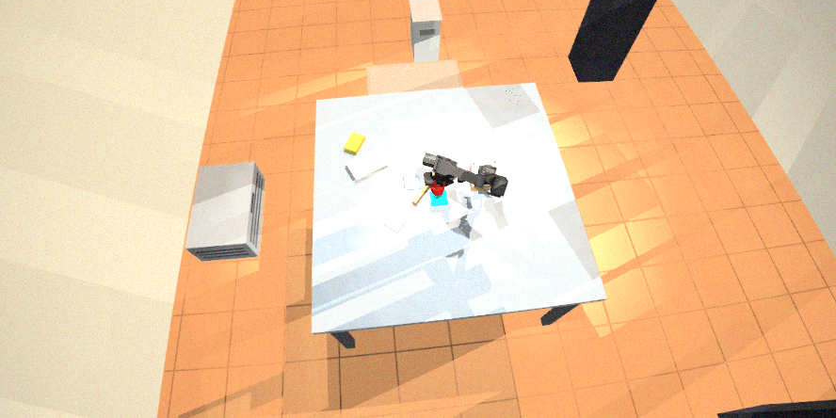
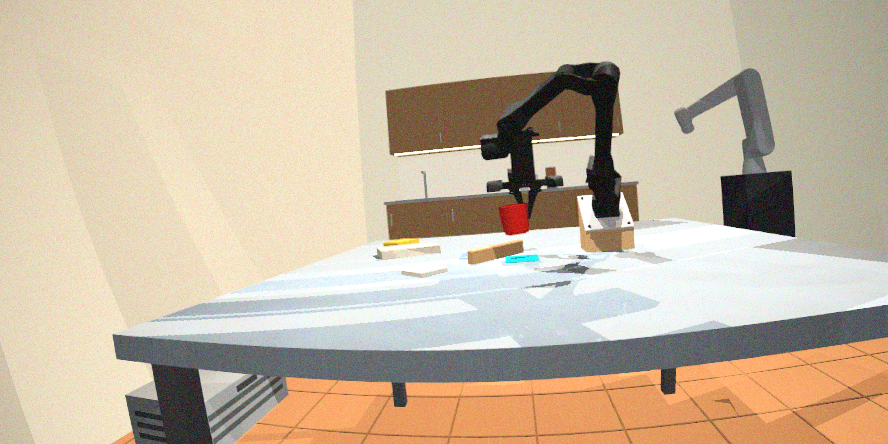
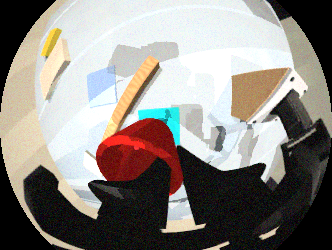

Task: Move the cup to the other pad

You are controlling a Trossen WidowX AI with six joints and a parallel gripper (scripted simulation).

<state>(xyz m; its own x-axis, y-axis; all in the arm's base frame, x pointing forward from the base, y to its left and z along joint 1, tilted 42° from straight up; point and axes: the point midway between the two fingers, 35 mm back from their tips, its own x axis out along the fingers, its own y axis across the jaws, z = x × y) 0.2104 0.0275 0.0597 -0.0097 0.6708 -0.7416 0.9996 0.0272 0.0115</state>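
Now: the cyan pad 11 cm below my gripper tip, 2 cm ahead of it and 1 cm to the left of it. From my gripper tip the other things lie so: wooden stick: 9 cm below, 8 cm ahead, 4 cm to the right; red cup: 3 cm ahead; small tan piece: 24 cm ahead, 12 cm to the left, 9 cm below.
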